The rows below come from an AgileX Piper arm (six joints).
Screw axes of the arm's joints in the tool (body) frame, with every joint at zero. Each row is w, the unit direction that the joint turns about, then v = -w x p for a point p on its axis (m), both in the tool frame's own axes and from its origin. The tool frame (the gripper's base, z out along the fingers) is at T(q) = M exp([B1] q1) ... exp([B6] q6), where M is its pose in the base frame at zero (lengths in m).
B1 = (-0.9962, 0, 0.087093, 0.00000, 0.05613, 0.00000)
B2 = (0, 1, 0, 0.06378, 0.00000, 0.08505)
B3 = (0, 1, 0, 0.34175, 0.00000, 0.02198)
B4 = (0, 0, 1, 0.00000, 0.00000, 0.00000)
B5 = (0, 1, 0, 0.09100, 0.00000, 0.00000)
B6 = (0, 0, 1, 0.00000, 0.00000, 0.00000)
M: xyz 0.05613 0.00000 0.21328 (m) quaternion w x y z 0.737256 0 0.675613 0
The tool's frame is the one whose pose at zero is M.
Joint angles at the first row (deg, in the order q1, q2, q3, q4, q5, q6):
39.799 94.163 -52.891 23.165 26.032 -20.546
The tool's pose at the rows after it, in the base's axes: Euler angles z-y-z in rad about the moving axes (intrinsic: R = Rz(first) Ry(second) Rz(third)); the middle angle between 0 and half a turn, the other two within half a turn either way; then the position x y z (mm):
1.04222, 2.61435, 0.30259, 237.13, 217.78, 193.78
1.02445, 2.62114, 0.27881, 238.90, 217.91, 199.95
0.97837, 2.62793, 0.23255, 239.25, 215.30, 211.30
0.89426, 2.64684, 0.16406, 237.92, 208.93, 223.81
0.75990, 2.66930, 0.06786, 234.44, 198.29, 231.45
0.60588, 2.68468, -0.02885, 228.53, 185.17, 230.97
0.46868, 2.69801, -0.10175, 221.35, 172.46, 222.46
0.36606, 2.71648, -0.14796, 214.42, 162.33, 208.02
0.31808, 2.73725, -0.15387, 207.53, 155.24, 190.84
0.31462, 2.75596, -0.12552, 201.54, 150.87, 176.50
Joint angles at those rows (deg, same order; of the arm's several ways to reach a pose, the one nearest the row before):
39.786 94.825 -54.059 21.990 27.260 -19.807
39.767 94.449 -55.280 19.577 28.779 -17.908
39.748 93.028 -56.497 15.556 30.965 -14.397
39.728 90.997 -57.386 9.778 33.909 -8.899
39.709 88.684 -56.816 2.953 36.156 -1.909
39.696 86.412 -54.322 -3.661 36.870 5.750
39.696 84.779 -50.595 -9.270 36.314 13.298
39.695 84.267 -46.581 -13.398 34.840 19.742
39.696 84.624 -42.646 -15.646 32.274 24.387
39.696 85.263 -39.576 -16.310 29.641 27.288

